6 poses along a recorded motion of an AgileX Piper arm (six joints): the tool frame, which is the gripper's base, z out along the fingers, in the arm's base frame.
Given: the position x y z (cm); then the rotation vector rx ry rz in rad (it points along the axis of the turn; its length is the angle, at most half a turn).
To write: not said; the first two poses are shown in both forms.
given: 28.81 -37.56 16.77 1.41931 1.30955 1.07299
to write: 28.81 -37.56 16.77 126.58 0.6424 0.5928 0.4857
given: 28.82 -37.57 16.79 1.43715 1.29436 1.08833
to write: 28.82 -37.57 16.79 127.16 0.6476 0.5832 0.4904
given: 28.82 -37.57 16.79 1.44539 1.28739 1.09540
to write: 28.82 -37.57 16.79 127.43 0.6499 0.5788 0.4925
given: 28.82 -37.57 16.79 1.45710 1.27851 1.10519
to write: 28.82 -37.57 16.79 127.85 0.6530 0.5730 0.4953
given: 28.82 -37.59 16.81 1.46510 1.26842 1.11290
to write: 28.82 -37.59 16.81 128.04 0.6556 0.5676 0.4980
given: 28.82 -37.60 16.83 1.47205 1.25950 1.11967
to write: 28.82 -37.60 16.83 128.21 0.6579 0.5629 0.5004
